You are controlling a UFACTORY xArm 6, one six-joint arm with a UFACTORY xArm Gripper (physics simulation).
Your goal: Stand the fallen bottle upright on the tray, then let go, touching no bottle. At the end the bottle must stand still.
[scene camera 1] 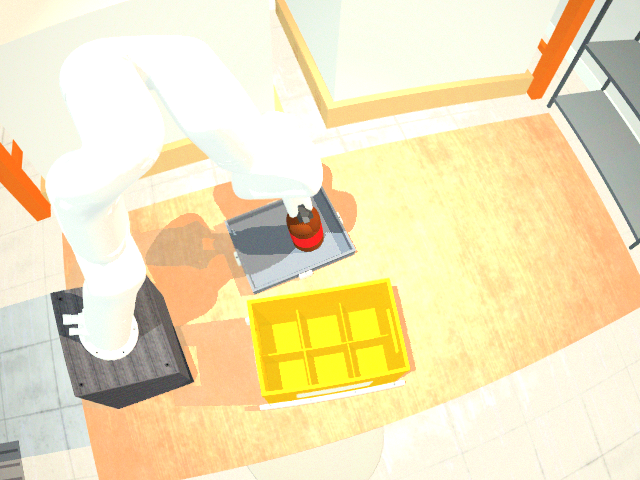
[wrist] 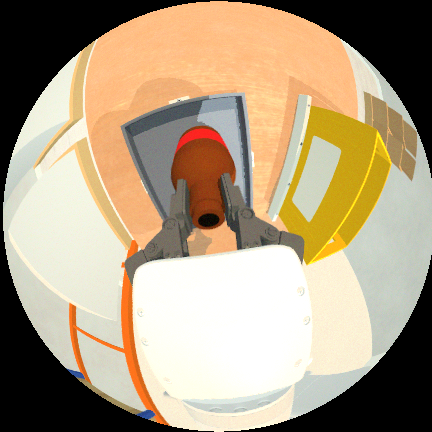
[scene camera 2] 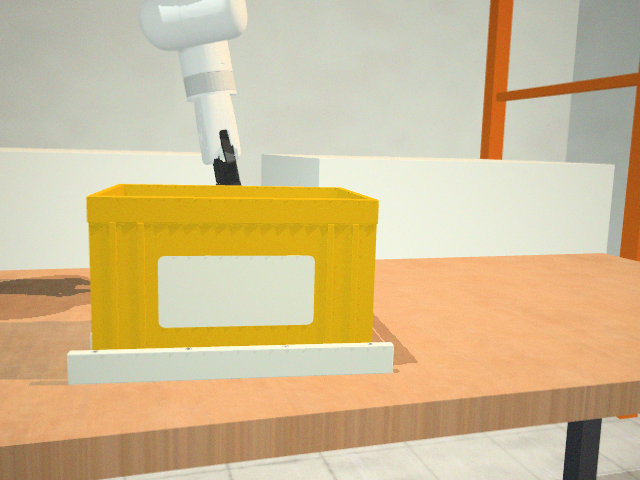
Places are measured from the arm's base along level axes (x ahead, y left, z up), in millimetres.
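Pixels of known places: gripper, between the fingertips: [scene camera 1: 303, 211] [wrist: 204, 186]; arm's base, origin of its link: [scene camera 1: 108, 330].
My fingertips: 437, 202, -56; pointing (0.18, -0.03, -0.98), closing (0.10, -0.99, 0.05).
Note:
Ahead of a thing's pixels: the offset from my fingertips to its middle, as dx, dy, dz. "pt": to the spot under its first point.
A brown bottle with a red band @(+0, -2, -42) [scene camera 1: 307, 239] [wrist: 202, 162] stands upright or nearly so over the grey tray [scene camera 1: 276, 272] [wrist: 150, 150], in the tray's right half in scene camera 1. My gripper [scene camera 1: 305, 213] [wrist: 204, 186] is shut on the bottle's neck, one finger on each side, with the open mouth showing between the fingers in the wrist view. In scene camera 2 the upper part of the gripper [scene camera 2: 227, 171] shows; the crate hides the fingertips, bottle and tray. A slight lean, or a small gap under the base, cannot be told.
A yellow crate with six compartments @(-15, -284, -41) [scene camera 1: 320, 297] [scene camera 2: 232, 238] [wrist: 352, 160] stands beside the tray. A white strip @(pt -24, -380, -99) [scene camera 1: 330, 395] [scene camera 2: 232, 364] lies along its outer side. The arm stands on a dark block [scene camera 1: 155, 369]. Grey shelves [scene camera 1: 594, 121] stand beyond the table's far right.

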